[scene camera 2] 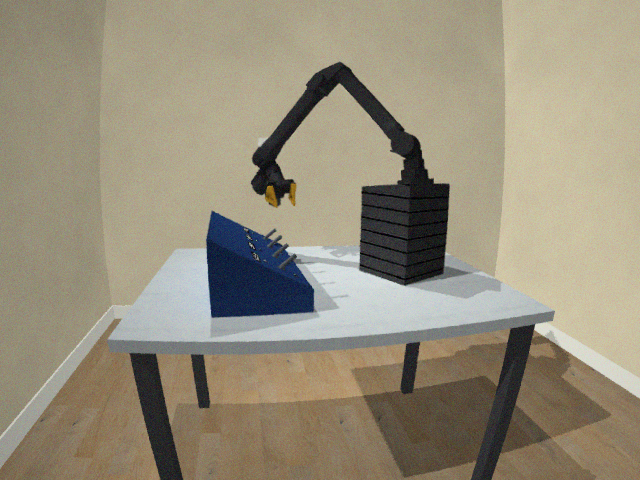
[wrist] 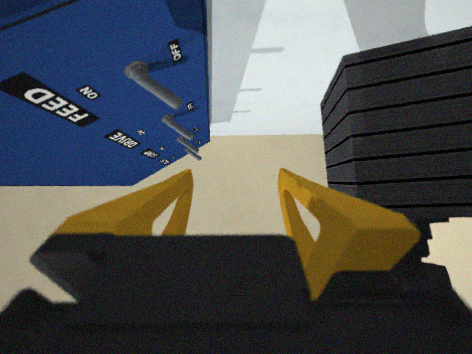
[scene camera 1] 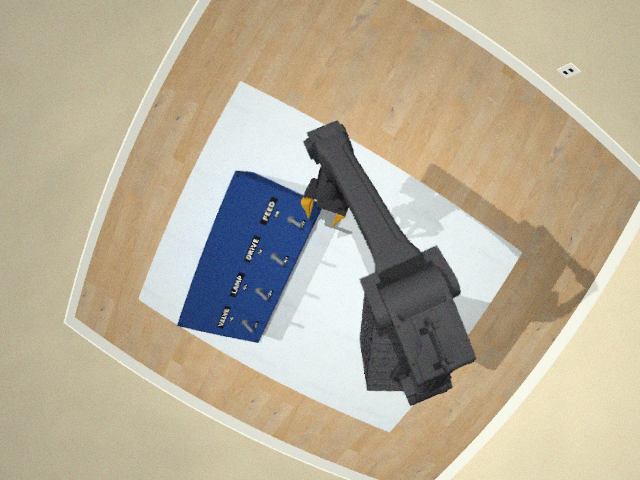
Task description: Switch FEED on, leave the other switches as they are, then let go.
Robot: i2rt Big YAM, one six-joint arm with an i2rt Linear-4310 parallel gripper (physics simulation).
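Seen in the pictures: gripper, fingertip midpoint: point(scene camera 2: 285, 205) point(wrist: 235, 176) point(scene camera 1: 321, 221); arm's base at its link origin: point(scene camera 2: 415, 184).
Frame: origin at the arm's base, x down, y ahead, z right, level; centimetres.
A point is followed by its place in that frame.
Observation:
The blue sloped switch panel point(scene camera 1: 211, 258) @(y 60.6, x 12.0, z -5.7 cm) point(scene camera 2: 248, 284) @(y 52.1, x 21.4, z -29.8 cm) point(wrist: 45, 155) @(y 58.4, x 13.6, z 7.0 cm) stands on the table. Its FEED lever point(scene camera 1: 294, 221) @(y 45.5, x 18.0, z 14.1 cm) point(scene camera 2: 270, 234) @(y 45.0, x 18.3, z 13.4 cm) point(wrist: 159, 91) @(y 44.8, x 17.7, z 14.5 cm) leans toward the OFF label at the low edge. The DRIVE lever point(scene camera 1: 277, 258) @(y 44.6, x 18.0, z 2.3 cm) point(wrist: 179, 127) @(y 44.1, x 18.3, z 2.5 cm), LAMP lever point(scene camera 1: 262, 293) @(y 43.4, x 18.0, z -9.5 cm) and VALVE lever point(scene camera 1: 248, 325) @(y 42.4, x 18.0, z -21.4 cm) point(scene camera 2: 287, 261) @(y 42.4, x 18.1, z -22.5 cm) lean the same way, parallel to it. My gripper point(scene camera 1: 322, 221) @(y 39.4, x 9.4, z 19.0 cm) point(scene camera 2: 285, 206) @(y 39.4, x 9.4, z 19.0 cm) point(wrist: 235, 176) @(y 39.4, x 9.4, z 19.0 cm) is open and empty, tilted, above the FEED end of the panel. It touches no lever. In the wrist view the FEED lever is ahead of the left finger, up and to the left.
The arm's black ribbed pedestal point(scene camera 2: 385, 232) @(y 11.1, x 14.8, z -4.1 cm) point(wrist: 390, 135) @(y 11.3, x 14.8, z 8.5 cm) stands on the white table point(scene camera 1: 320, 372) @(y 11.6, x 29.5, z -31.0 cm) point(scene camera 2: 361, 315) @(y 25.7, x 29.4, z -32.2 cm), to the right of the panel. The arm arches high from it over to the panel. Room walls surround the table.

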